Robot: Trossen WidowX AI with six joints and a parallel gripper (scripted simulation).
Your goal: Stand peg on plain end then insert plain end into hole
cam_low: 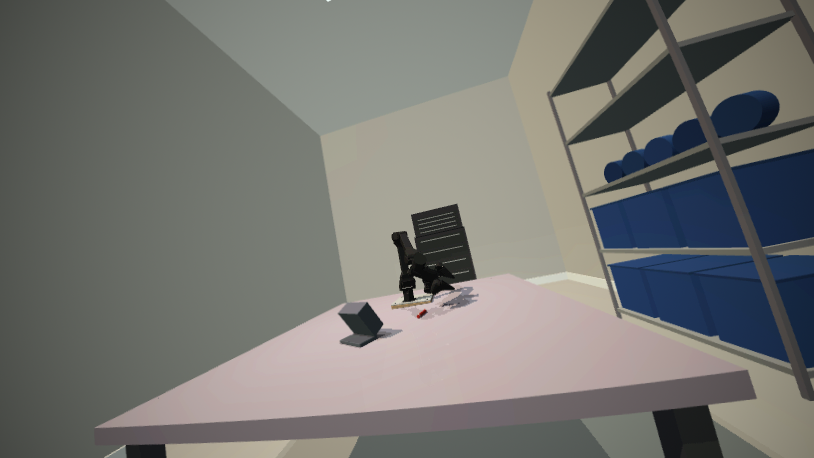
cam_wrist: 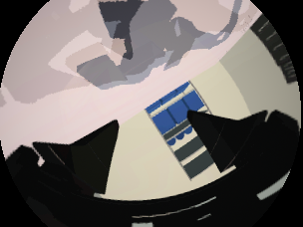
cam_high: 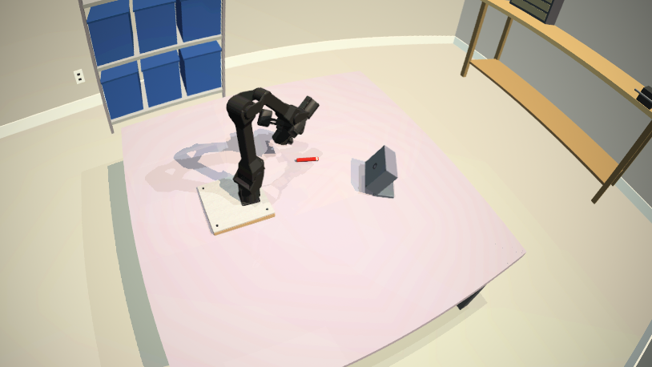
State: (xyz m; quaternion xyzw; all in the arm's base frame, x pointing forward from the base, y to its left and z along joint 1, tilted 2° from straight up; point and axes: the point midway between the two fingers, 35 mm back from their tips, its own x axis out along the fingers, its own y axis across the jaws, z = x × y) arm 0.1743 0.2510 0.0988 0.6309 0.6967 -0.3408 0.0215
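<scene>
The red peg lies 11 cm ahead of my gripper tip, 16 cm to the right of it and 9 cm below it. Round my gripper tip: grey sloped panel (30 cm ahead, 34 cm to the right, 3 cm below).
</scene>
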